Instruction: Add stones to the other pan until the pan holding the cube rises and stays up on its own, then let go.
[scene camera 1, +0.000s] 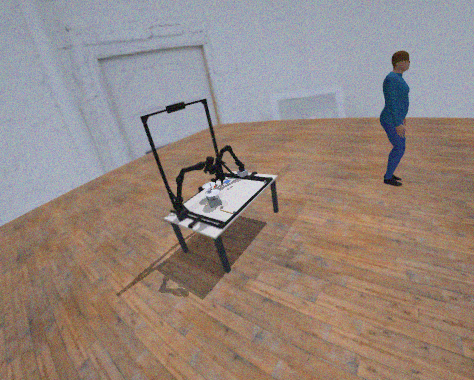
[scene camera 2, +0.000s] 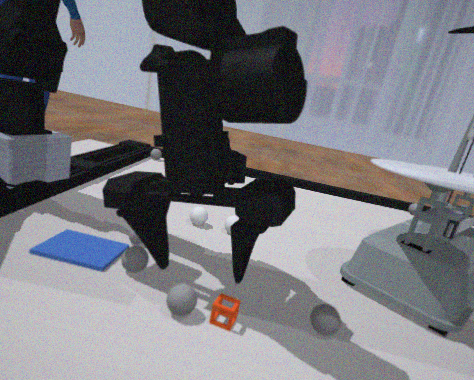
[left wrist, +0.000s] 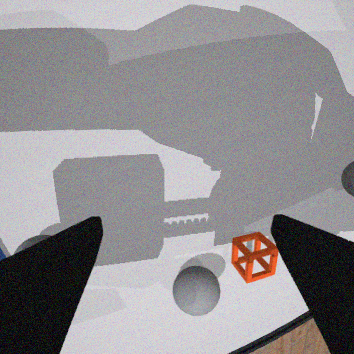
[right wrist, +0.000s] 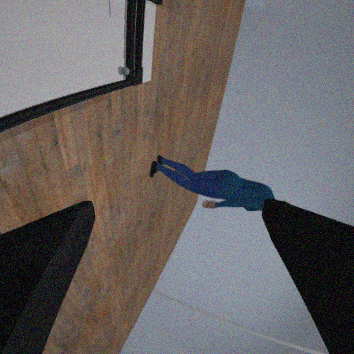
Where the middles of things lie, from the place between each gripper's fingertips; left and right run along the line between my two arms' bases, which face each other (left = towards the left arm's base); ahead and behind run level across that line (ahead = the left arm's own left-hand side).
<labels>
My left hand is 40 mm past the orange wireframe cube (left wrist: 257, 253), 40 mm to the left of it and 10 mm above it. Round my left hand: grey balance scale (scene camera 2: 425, 285) (200 mm ahead, 270 mm to the right, 100 mm above); blue flat pad (scene camera 2: 72, 247) (10 mm ahead, 140 mm to the left, 10 mm below).
My right hand is 300 mm past the grey balance scale, 10 mm to the left of it and 310 mm above it. Round my right hand: orange wireframe cube: 540 mm behind, 220 mm to the left, 410 mm below; blue flat pad: 500 mm behind, 400 mm to the left, 420 mm below.
</labels>
